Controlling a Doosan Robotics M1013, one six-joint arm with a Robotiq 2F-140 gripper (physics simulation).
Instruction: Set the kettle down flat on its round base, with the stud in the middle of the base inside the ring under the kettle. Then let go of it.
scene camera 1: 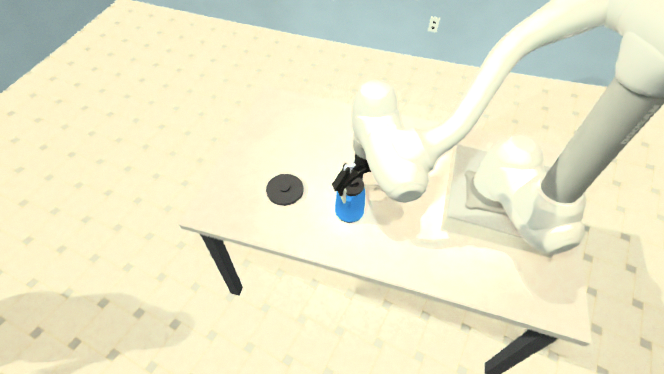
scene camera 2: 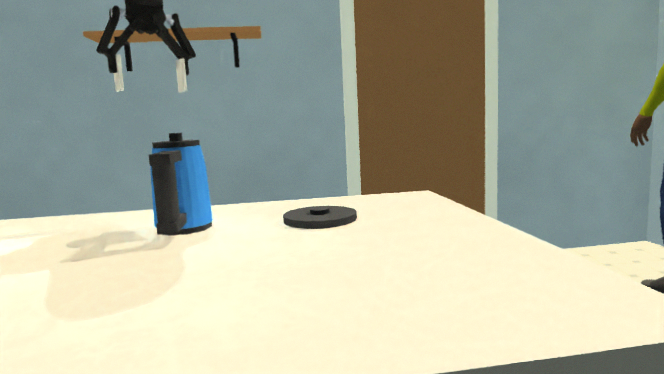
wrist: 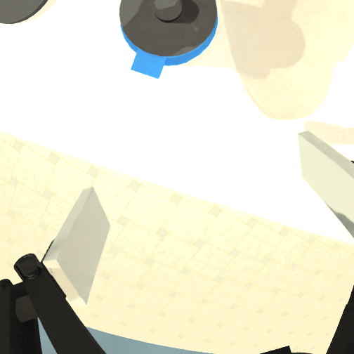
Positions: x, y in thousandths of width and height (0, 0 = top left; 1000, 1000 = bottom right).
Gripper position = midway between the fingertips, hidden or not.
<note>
In view: my gripper (scene camera 2: 230, 245), a blue kettle (scene camera 2: 273, 541) and a round black base (scene camera 2: 474, 582).
The blue kettle shows as well in scene camera 1 (scene camera 1: 529, 566). The round black base is seen too in scene camera 1 (scene camera 1: 428, 507). My gripper also shows in scene camera 1 (scene camera 1: 547, 517) and in the wrist view (wrist: 566, 513).
</note>
